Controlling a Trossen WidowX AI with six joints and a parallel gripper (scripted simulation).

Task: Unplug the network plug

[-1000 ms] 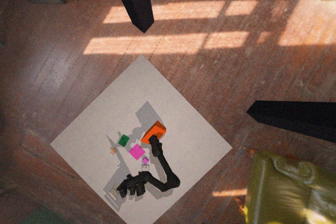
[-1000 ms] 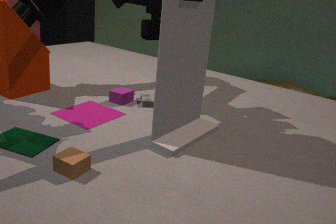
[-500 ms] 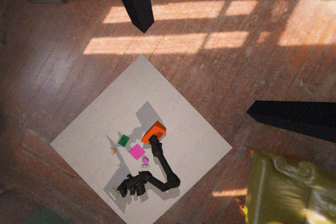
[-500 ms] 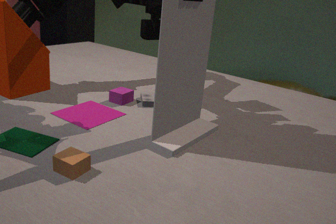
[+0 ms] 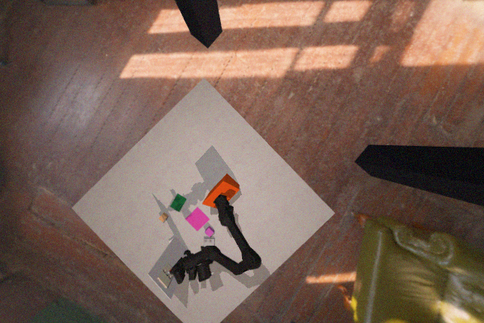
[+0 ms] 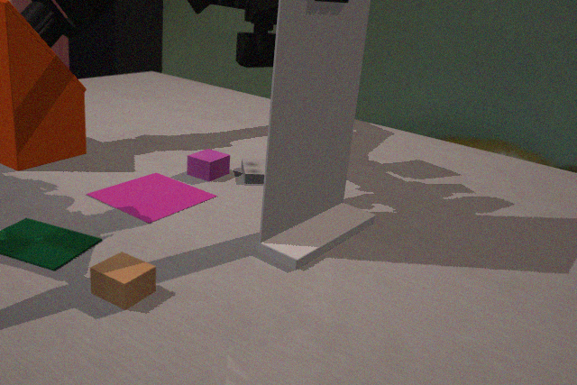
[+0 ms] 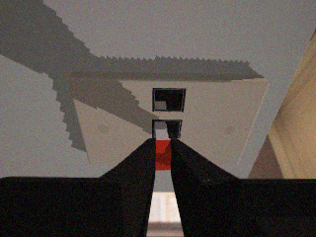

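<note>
Now: gripper tip 180 mm past the flat magenta square, 50 mm to the left of it and 270 mm above it. From my gripper tip the other things lie so: grey piece 90 mm behind, 130 mm to the left, 270 mm below; then upright grey panel 30 mm ahead, 10 mm to the right, 110 mm below; then network plug right at my gripper tip.
</note>
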